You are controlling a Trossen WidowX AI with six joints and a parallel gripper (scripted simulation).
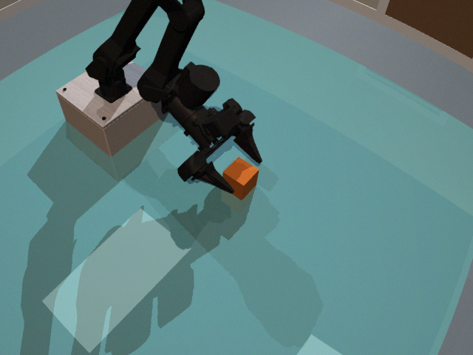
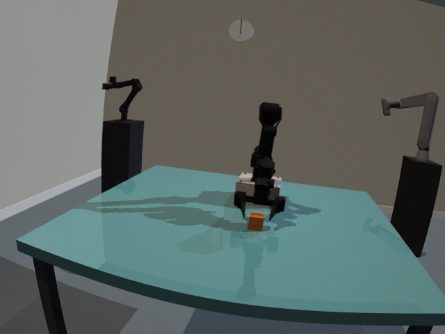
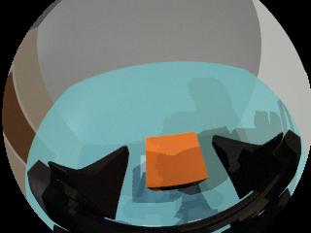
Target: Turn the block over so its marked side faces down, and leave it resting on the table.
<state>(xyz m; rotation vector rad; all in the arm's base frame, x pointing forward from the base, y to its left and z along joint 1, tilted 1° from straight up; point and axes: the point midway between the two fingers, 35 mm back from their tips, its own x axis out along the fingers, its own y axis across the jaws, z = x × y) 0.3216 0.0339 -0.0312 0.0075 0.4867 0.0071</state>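
The orange block is 30 mm behind my gripper tip and 20 mm below it.
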